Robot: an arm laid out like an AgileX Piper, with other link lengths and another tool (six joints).
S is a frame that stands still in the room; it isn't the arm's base.
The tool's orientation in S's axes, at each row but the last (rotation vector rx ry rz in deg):
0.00, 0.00, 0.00
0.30, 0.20, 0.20
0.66, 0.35, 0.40
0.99, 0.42, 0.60
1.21, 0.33, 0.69
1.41, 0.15, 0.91
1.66, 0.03, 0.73
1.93, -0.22, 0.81
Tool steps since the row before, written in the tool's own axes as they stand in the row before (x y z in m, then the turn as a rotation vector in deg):
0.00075, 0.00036, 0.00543, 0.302, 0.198, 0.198
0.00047, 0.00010, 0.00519, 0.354, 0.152, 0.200
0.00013, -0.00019, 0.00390, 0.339, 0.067, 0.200
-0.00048, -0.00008, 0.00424, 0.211, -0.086, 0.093
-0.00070, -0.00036, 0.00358, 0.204, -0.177, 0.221
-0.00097, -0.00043, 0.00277, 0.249, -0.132, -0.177
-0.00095, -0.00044, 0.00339, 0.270, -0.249, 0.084
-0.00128, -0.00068, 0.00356, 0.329, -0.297, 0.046
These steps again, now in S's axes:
0.00075, 0.00036, 0.00543, 0.302, 0.198, 0.198
0.00049, 0.00007, 0.00519, 0.354, 0.152, 0.200
0.00016, -0.00023, 0.00390, 0.340, 0.067, 0.199
-0.00045, -0.00016, 0.00424, 0.213, -0.085, 0.090
-0.00067, -0.00044, 0.00358, 0.207, -0.179, 0.216
-0.00096, -0.00051, 0.00276, 0.251, -0.124, -0.181
-0.00094, -0.00055, 0.00338, 0.273, -0.248, 0.077
-0.00128, -0.00082, 0.00353, 0.333, -0.294, 0.037

